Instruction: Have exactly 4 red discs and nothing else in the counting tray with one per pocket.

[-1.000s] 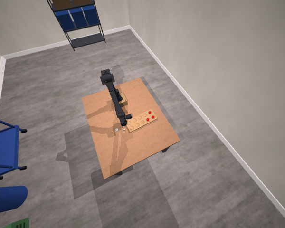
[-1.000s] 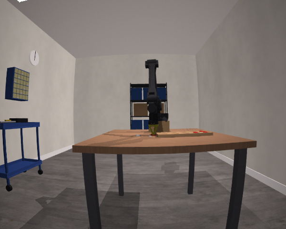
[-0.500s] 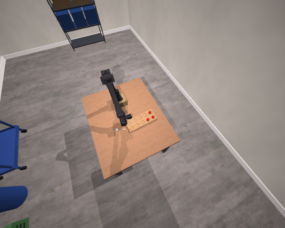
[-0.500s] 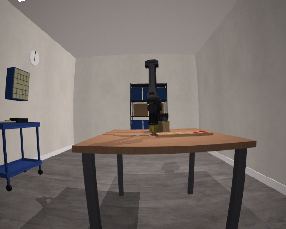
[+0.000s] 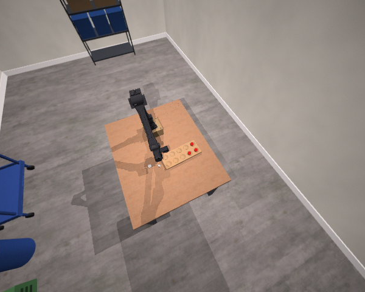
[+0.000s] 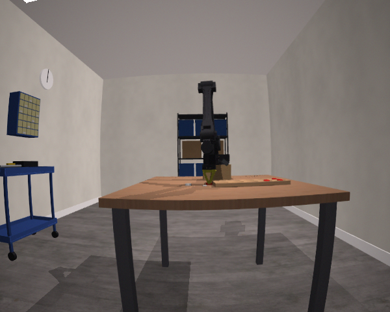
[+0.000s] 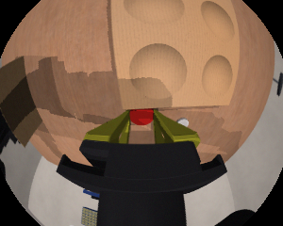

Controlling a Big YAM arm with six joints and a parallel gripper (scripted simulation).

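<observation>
My hand is 20 cm to the right of the wooden counting tray and 8 cm short of it. Also, from my hand: white piece (6 cm ahead, 3 cm to the right, 1 cm below); then white disc (11 cm to the right, 1 cm below, 1 cm ahead).
</observation>
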